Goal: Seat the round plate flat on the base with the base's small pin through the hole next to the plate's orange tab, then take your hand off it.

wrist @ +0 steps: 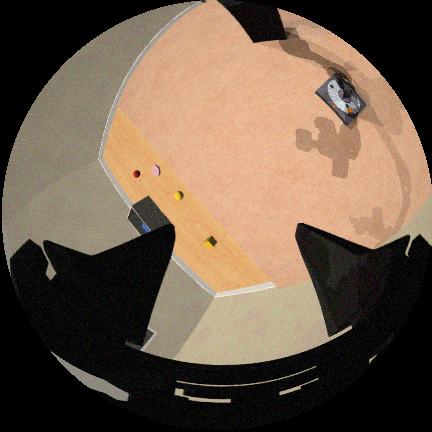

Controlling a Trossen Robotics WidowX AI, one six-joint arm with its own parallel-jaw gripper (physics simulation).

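Places are measured from the arm's base along level axes (x down, y left, z ahead), in centimetres.
Where they show: gripper, between the fingertips: (237, 230).
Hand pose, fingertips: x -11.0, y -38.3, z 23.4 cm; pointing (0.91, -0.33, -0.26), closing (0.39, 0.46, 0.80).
Observation:
Things, the pixels of their centre, and the offset from my fingertips. "*": a spot on its surface instead.
- round plate, middle of its body: (344, 95) dx +34.5, dy +28.6, dz +5.7 cm
- dark square base, a spot on its surface: (322, 92) * dx +36.0, dy +24.3, dz +0.5 cm
- tiny orange spot, a spot on its surface: (334, 106) * dx +36.0, dy +23.0, dz +5.1 cm
The round plate (334, 96), silvery with a dark centre, lies on the dark square base (322, 92) at the upper right of the wrist view. Its orange tab (350, 110) is at the plate's lower right edge, and a tiny orange spot (334, 106) shows near its lower left edge. At this size I cannot tell whether the pin is through the hole or whether the plate is fully flat. My gripper (237, 230) is open and empty, with its black fingers wide apart, well away from the plate and base.
A wooden strip (195, 225) along the table edge bears a red ball (136, 174), a pink disc (156, 170), a yellow ball (178, 195) and a yellow cube (209, 243). A dark box (150, 211) stands at the table's edge, partly behind the left finger. Arm shadows fall near the base.

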